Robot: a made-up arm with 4 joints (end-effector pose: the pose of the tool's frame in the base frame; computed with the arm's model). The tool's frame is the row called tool.
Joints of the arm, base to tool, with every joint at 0 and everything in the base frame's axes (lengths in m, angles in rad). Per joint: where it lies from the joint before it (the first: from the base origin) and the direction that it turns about. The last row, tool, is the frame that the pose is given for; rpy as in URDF.
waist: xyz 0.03 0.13 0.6 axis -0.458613 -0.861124 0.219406
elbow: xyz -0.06 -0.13 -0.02 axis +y
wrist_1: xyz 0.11 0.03 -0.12 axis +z
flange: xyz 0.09 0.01 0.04 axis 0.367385 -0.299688 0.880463
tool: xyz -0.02 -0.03 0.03 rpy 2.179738 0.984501 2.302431
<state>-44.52 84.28 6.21 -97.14</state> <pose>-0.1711 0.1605 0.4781 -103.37 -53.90 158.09</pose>
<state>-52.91 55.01 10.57 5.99</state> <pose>-0.1340 0.1206 0.4404 146.58 -45.35 148.98</pose>
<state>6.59 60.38 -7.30 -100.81</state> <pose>0.0588 0.0414 0.3905 -85.81 22.01 162.08</pose>
Working (the frame after each row of the table, in the pose's form):
after waist: 0.0300 0.1300 0.6000 -3.10 -5.63 1.60
after elbow: -0.0248 -0.0025 0.5812 -5.34 54.62 -3.06
after wrist_1: -0.0597 0.0181 0.4208 -15.24 53.31 -15.29
after flange: 0.0253 0.0158 0.3701 -97.61 -13.29 -89.61

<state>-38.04 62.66 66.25 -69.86</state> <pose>-0.0804 0.1556 0.5001 158.46 -30.12 -178.06</pose>
Working (the frame after each row of the table, in the pose's form):
after waist: 0.0300 0.1300 0.6000 16.91 33.50 -3.53
after elbow: -0.0586 0.0167 0.5856 117.07 74.20 104.93
after wrist_1: -0.1765 0.0972 0.5019 97.22 9.53 79.94
after flange: -0.1206 0.1783 0.4919 93.29 70.47 112.86

